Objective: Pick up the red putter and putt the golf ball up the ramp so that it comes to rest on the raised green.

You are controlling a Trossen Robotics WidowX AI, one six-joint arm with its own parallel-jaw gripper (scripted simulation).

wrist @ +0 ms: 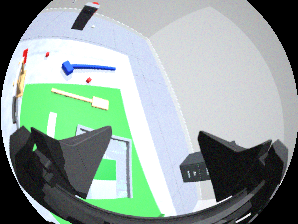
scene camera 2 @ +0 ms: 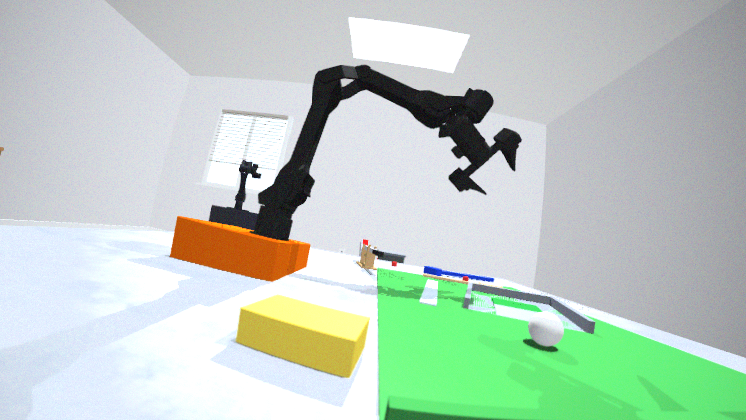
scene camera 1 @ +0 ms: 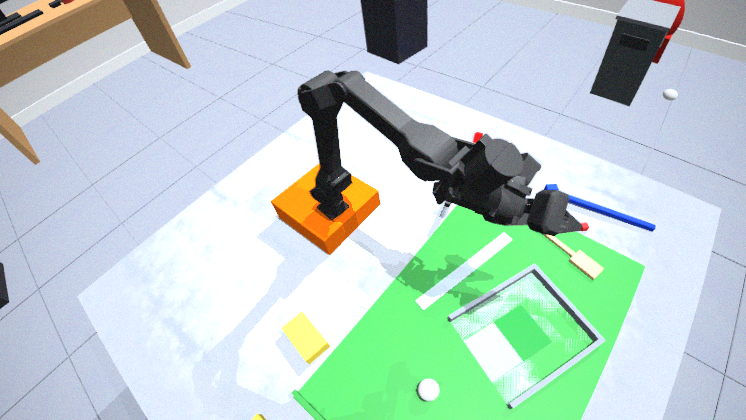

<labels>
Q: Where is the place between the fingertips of the gripper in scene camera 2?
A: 499,182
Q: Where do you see a yellow block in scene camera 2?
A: At 329,340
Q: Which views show the gripper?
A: The wrist view, scene camera 2 and scene camera 1: all of them.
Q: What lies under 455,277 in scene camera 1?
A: A white strip.
</labels>
